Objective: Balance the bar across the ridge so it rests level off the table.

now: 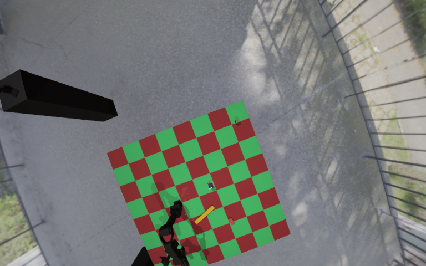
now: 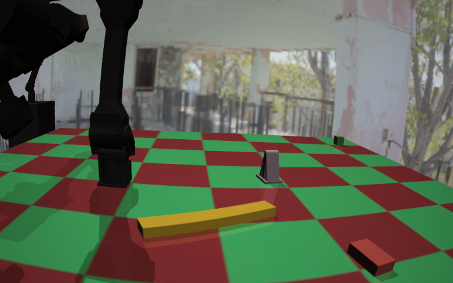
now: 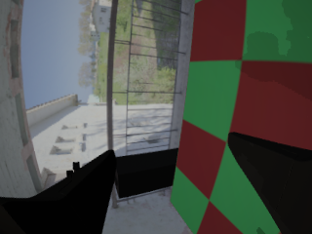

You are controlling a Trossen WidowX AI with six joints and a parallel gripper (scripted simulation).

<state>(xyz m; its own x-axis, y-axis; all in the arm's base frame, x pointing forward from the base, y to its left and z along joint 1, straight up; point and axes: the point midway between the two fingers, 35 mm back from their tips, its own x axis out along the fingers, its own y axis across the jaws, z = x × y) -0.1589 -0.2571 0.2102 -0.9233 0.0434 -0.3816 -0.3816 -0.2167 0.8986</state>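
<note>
The yellow bar lies 38 cm ahead of my gripper tip, 19 cm below it and 9 cm to the left of it. Also, from my gripper tip: red block 58 cm ahead, 19 cm below, 5 cm to the right; small green block 93 cm ahead, 76 cm to the left, 18 cm below.
</note>
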